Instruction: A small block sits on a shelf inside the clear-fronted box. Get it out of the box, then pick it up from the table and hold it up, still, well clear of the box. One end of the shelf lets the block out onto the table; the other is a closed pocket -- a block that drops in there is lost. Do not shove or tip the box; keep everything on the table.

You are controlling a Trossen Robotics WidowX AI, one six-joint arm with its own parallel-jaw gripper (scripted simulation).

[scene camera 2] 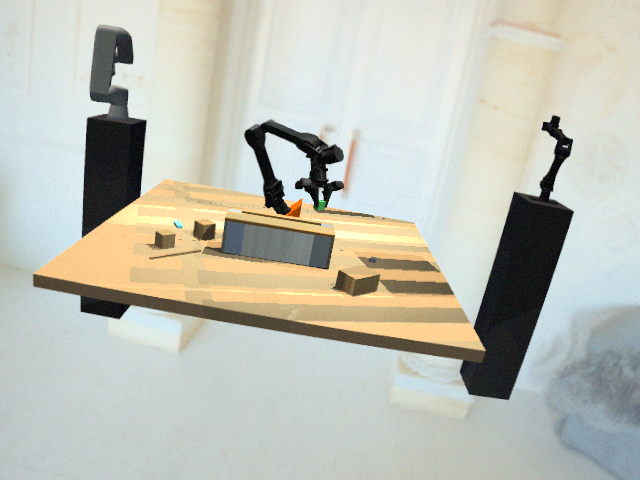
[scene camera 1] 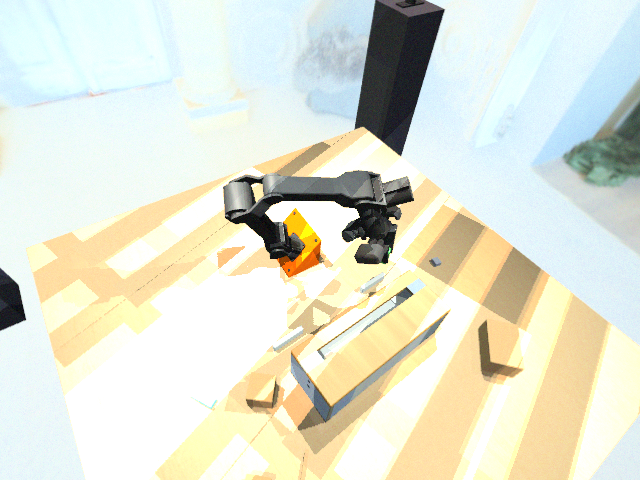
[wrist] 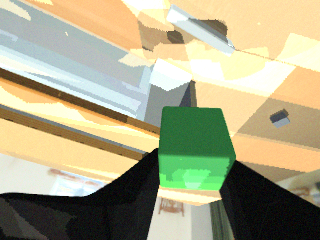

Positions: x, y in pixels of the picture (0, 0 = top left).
Labels:
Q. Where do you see a long box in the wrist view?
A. At 82, 101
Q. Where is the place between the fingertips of my gripper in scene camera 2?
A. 321, 207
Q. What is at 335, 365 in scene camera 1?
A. A long box.

